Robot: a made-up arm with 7 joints. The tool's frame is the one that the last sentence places.
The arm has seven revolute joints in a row. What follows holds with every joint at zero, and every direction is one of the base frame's. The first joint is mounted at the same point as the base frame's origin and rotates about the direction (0.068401, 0.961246, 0.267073), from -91.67 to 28.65 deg. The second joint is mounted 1.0 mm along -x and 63.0 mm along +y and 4.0 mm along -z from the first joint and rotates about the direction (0.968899, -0.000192, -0.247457), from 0.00 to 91.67 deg. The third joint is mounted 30.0 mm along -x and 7.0 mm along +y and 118.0 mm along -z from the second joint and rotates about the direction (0.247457, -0.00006, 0.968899), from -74.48 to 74.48 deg. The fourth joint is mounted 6.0 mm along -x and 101.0 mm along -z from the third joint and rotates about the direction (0.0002, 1, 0.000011), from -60.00 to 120.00 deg. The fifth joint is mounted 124.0 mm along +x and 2.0 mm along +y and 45.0 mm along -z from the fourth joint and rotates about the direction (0.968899, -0.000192, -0.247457), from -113.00 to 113.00 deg. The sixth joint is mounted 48.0 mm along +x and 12.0 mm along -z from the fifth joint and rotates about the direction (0.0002, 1, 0.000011), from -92.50 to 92.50 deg. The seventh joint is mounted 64.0 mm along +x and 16.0 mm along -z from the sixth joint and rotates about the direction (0.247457, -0.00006, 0.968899), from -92.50 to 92.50 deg. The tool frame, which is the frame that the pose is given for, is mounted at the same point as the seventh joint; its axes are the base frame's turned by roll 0.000, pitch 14.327 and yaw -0.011 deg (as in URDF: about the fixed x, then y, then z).
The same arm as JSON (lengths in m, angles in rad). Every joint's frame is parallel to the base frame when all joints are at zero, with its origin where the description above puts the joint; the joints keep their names.
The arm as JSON. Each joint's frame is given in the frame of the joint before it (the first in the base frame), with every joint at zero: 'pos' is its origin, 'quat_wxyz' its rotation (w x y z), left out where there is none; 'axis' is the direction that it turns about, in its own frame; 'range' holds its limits. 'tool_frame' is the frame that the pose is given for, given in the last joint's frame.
{"length_unit": "m", "angle_unit": "rad", "joints": [{"joint": "joint 1", "pos": [0.0, 0.0, 0.0], "axis": [0.068403, 0.961235, 0.26711], "range": [-1.5999, 0.5]}, {"joint": "joint 2", "pos": [-0.001, 0.063, -0.004], "axis": [0.968889, -0.0002, -0.247497], "range": [0.0, 1.5999]}, {"joint": "joint 3", "pos": [-0.03, 0.007, -0.118], "axis": [0.247497, -0.0001, 0.968889], "range": [-1.2999, 1.2999]}, {"joint": "joint 4", "pos": [-0.006, 0.0, -0.101], "axis": [0.0002, 1.0, 0.0], "range": [-1.0472, 2.0944]}, {"joint": "joint 5", "pos": [0.124, 0.002, -0.045], "axis": [0.968889, -0.0002, -0.247497], "range": [-1.9722, 1.9722]}, {"joint": "joint 6", "pos": [0.048, 0.0, -0.012], "axis": [0.0002, 1.0, 0.0], "range": [-1.6144, 1.6144]}, {"joint": "joint 7", "pos": [0.064, 0.0, -0.016], "axis": [0.247497, -0.0001, 0.968889], "range": [-1.6144, 1.6144]}], "tool_frame": {"pos": [0.0, 0.0, 0.0], "quat_wxyz": [0.992194, 0.000012, 0.124701, -0.000095]}}
